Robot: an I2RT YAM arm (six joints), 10 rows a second.
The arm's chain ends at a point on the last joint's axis. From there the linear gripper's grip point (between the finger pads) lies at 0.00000 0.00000 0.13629 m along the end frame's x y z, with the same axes.
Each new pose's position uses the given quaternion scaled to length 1; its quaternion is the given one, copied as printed.
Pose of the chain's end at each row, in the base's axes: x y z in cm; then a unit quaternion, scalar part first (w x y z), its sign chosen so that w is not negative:
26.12 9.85 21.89 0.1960 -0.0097 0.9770 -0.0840
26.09 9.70 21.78 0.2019 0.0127 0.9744 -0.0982
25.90 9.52 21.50 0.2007 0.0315 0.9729 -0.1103
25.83 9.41 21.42 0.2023 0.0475 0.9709 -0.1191
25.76 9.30 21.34 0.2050 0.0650 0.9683 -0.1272
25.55 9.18 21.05 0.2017 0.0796 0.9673 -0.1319
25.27 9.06 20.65 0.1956 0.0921 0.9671 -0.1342
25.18 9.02 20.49 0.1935 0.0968 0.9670 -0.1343
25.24 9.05 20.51 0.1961 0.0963 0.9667 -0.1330
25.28 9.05 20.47 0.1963 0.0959 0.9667 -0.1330
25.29 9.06 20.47 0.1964 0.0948 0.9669 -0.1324
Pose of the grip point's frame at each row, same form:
31.36 7.67 9.50 0.1960 -0.0097 0.9770 -0.0840
31.42 7.02 9.52 0.2019 0.0127 0.9744 -0.0982
31.13 6.42 9.30 0.2007 0.0315 0.9729 -0.1103
31.03 6.00 9.29 0.2023 0.0475 0.9709 -0.1191
30.95 5.58 9.30 0.2050 0.0650 0.9683 -0.1272
30.58 5.26 9.00 0.2017 0.0796 0.9673 -0.1319
30.09 5.03 8.55 0.1956 0.0921 0.9671 -0.1342
29.93 4.97 8.37 0.1935 0.0968 0.9670 -0.1343
30.06 5.03 8.41 0.1961 0.0963 0.9667 -0.1330
30.11 5.03 8.37 0.1963 0.0959 0.9667 -0.1330
30.12 5.06 8.37 0.1964 0.0948 0.9669 -0.1324

